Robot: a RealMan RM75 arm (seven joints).
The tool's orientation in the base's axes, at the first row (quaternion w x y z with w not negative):
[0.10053 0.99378 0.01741 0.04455]
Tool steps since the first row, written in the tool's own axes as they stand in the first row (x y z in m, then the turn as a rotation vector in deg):
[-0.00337 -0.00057 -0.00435 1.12 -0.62 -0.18]
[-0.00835 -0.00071 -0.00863 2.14 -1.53 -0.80]
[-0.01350 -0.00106 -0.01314 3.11 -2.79 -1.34]
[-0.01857 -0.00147 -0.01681 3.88 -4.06 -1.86]
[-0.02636 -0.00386 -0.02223 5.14 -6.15 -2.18]
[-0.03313 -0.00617 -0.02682 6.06 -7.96 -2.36]
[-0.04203 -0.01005 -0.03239 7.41 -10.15 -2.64]
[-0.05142 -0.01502 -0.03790 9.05 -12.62 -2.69]
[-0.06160 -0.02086 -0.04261 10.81 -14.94 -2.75]
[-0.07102 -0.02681 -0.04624 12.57 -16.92 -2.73]
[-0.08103 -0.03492 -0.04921 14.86 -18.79 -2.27]
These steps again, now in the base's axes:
[-0.00377 0.00127 0.00384 1.08 0.69 0.15]
[-0.00912 0.00204 0.00757 2.02 1.75 0.65]
[-0.01467 0.00305 0.01146 2.90 3.13 1.01]
[-0.02007 0.00396 0.01453 3.59 4.51 1.33]
[-0.02838 0.00704 0.01867 4.76 6.68 1.33]
[-0.03561 0.00992 0.02211 5.61 8.53 1.22]
[-0.04508 0.01443 0.02601 6.87 10.78 1.16]
[-0.05506 0.01998 0.02959 8.44 13.28 0.85]
[-0.06578 0.02619 0.03214 10.12 15.65 0.59]
[-0.07564 0.03233 0.03368 11.83 17.66 0.33]
[-0.08608 0.04042 0.03410 14.10 19.50 -0.30]

